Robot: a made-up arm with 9 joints.
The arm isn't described. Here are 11 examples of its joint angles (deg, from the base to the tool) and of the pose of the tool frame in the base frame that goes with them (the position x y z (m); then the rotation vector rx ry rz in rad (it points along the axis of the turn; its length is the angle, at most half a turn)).
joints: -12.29 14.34 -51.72 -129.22 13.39 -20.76 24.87 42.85 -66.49
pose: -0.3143 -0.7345 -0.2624 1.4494 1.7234 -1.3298
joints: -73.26 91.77 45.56 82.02 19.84 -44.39 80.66 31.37 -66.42
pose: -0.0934 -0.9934 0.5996 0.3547 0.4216 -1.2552
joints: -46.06 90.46 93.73 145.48 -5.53 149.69 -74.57 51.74 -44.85
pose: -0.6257 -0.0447 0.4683 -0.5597 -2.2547 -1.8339
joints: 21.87 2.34 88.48 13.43 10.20 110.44 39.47 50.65 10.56
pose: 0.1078 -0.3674 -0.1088 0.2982 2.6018 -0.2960
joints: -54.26 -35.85 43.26 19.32 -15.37 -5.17 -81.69 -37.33 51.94
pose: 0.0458 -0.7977 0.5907 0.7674 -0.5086 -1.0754
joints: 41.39 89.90 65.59 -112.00 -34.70 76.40 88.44 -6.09 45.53
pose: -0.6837 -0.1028 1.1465 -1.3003 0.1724 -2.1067
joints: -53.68 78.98 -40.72 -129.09 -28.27 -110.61 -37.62 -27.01 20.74
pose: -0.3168 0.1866 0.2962 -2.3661 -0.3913 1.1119
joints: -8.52 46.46 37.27 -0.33 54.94 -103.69 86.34 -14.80 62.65
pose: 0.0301 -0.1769 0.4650 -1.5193 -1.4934 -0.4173
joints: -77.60 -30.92 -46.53 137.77 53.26 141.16 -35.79 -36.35 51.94
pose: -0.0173 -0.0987 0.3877 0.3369 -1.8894 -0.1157
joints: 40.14 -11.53 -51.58 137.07 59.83 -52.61 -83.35 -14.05 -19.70
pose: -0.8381 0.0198 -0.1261 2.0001 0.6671 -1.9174
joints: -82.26 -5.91 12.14 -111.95 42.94 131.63 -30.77 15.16 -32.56
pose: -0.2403 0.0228 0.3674 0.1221 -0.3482 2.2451
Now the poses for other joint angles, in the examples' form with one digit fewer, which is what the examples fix.
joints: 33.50 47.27 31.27 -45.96 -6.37 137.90 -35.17 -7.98 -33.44
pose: -0.001 -0.317 0.431 -1.088 0.211 -1.174
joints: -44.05 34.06 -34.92 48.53 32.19 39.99 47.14 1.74 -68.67
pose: 0.079 -0.267 1.317 -0.116 -1.084 -0.633
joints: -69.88 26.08 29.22 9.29 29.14 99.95 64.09 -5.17 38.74
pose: -0.567 -0.953 0.363 0.363 2.261 -1.492
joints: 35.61 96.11 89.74 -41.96 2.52 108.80 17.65 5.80 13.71
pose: -0.770 -0.442 0.380 0.915 -2.043 -0.330
